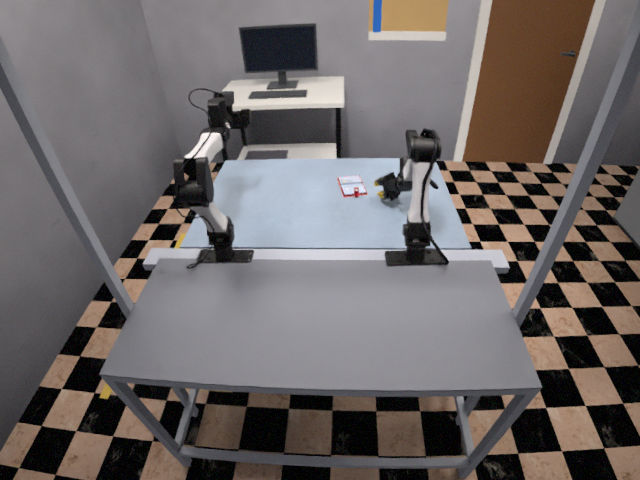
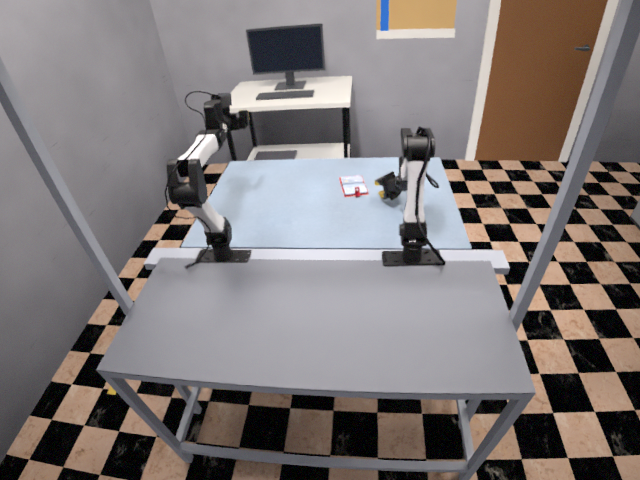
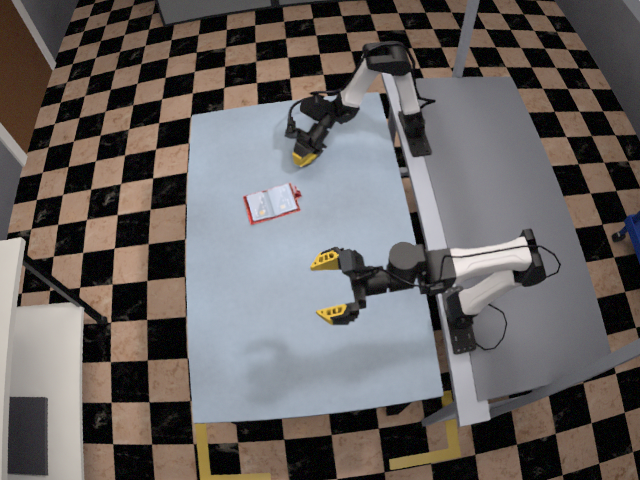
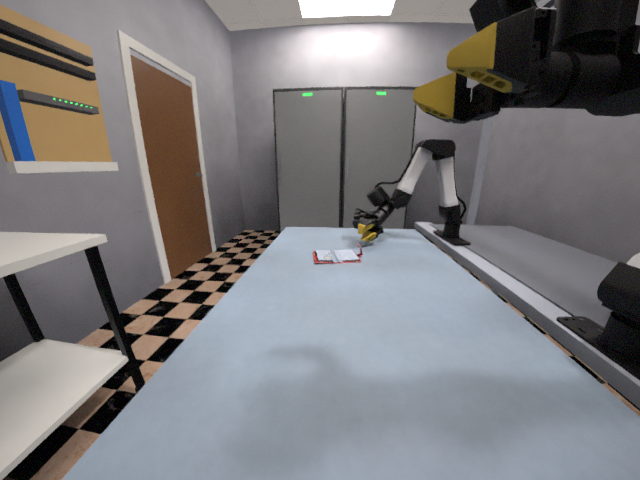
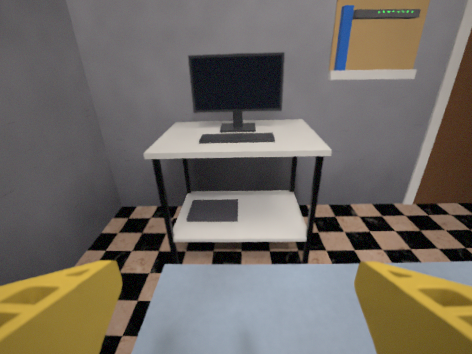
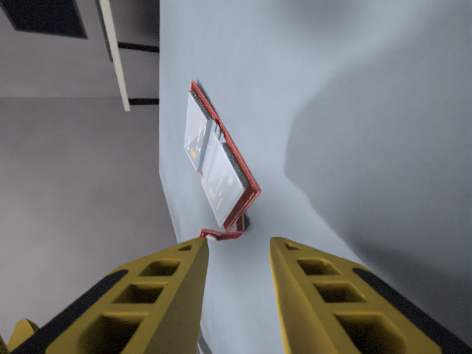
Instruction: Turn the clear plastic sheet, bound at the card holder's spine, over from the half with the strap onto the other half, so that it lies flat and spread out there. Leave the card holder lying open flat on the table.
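The red card holder point(image 1: 352, 186) point(image 2: 353, 186) point(image 3: 271, 203) point(image 4: 337, 256) point(image 6: 245, 167) lies open on the blue table. Its red strap point(image 1: 356, 191) point(image 3: 297, 192) point(image 6: 220, 235) sticks up at one end. The clear sheet point(image 3: 282, 198) point(image 6: 222, 182) appears to lie over the half with the strap; its exact edges are hard to tell. My right gripper point(image 1: 378, 189) point(image 2: 379, 189) point(image 3: 303, 159) point(image 4: 367, 233) point(image 6: 238, 245) is open and empty, low beside the strap end, apart from the holder. My left gripper point(image 3: 314, 290) point(image 4: 432, 76) point(image 5: 237, 272) is open and empty, high above the table.
The blue table top point(image 1: 289, 217) point(image 3: 248, 289) carries the holder. A grey table point(image 1: 320, 325) point(image 3: 506, 217) stands behind the arm mounting rail point(image 3: 431, 206). A white desk point(image 1: 325, 90) point(image 5: 305, 142) with a monitor point(image 1: 279, 49) point(image 5: 236, 82) stands beyond the blue table's far edge.
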